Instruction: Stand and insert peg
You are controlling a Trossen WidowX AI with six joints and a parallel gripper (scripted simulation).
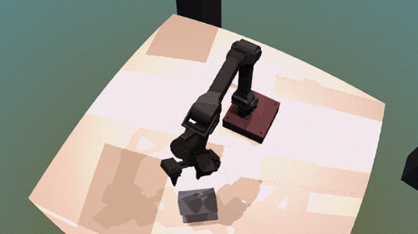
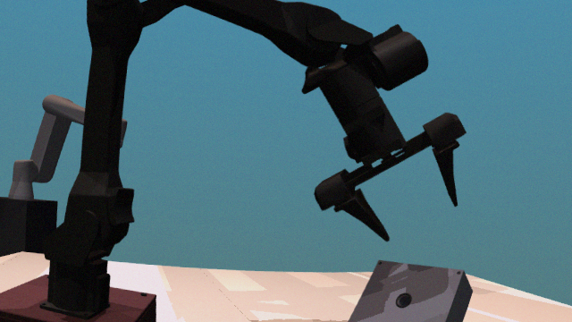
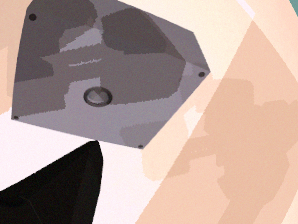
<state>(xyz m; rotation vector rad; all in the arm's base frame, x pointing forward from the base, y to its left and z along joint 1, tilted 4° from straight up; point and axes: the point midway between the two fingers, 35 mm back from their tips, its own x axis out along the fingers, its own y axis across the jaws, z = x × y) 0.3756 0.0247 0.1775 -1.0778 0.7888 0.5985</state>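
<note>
The red peg lies 17 cm below my gripper tip, 14 cm behind it and 10 cm to the right of it. The rest, counted from my gripper tip: grey sloped panel 12 cm below, 4 cm to the left, 1 cm ahead.
</note>
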